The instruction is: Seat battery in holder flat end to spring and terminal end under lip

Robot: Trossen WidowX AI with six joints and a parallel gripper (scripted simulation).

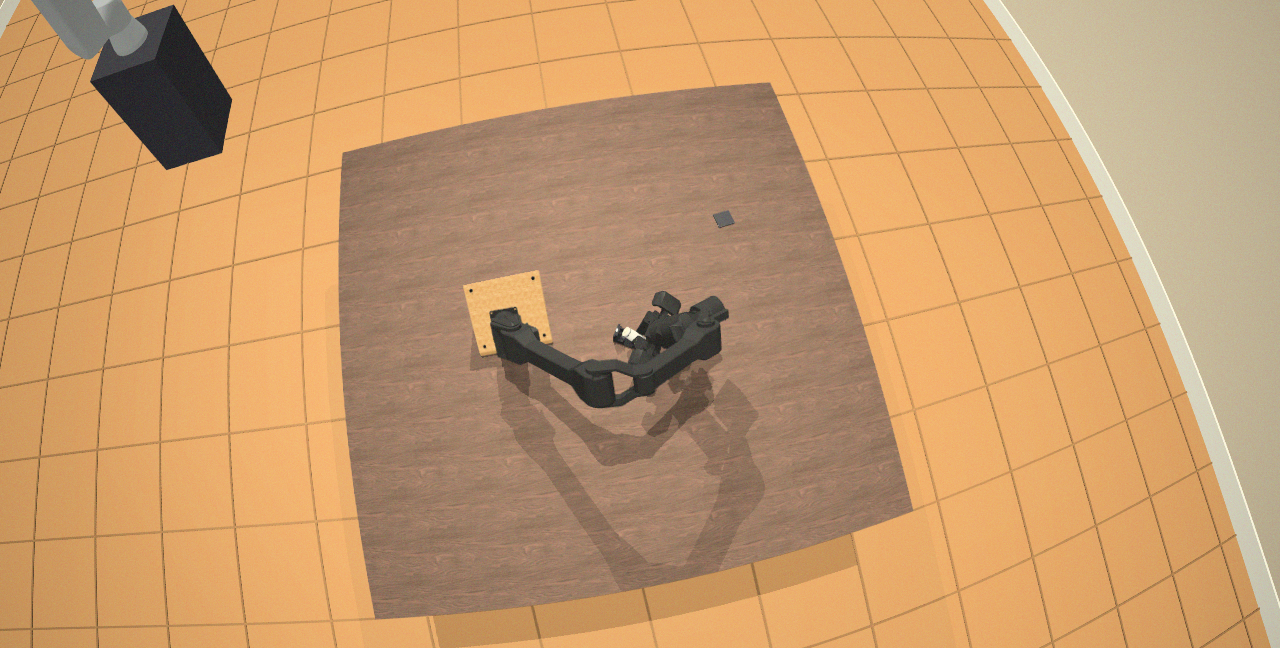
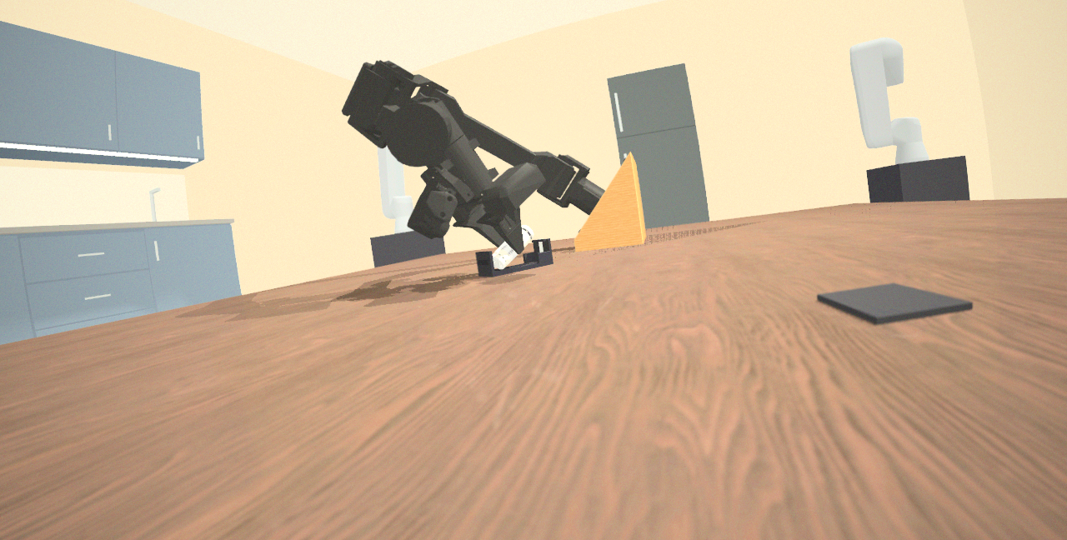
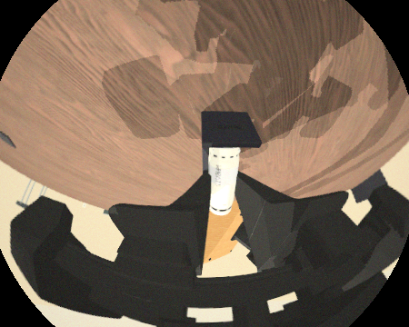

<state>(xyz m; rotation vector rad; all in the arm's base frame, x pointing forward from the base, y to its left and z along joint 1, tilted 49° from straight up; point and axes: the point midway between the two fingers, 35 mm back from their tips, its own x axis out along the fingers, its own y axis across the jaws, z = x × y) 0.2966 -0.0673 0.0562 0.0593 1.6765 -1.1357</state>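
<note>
The battery lies 1 cm above my gripper tip. Round my gripper tip: dark flat square 29 cm ahead, 27 cm to the left, 2 cm below.
</note>
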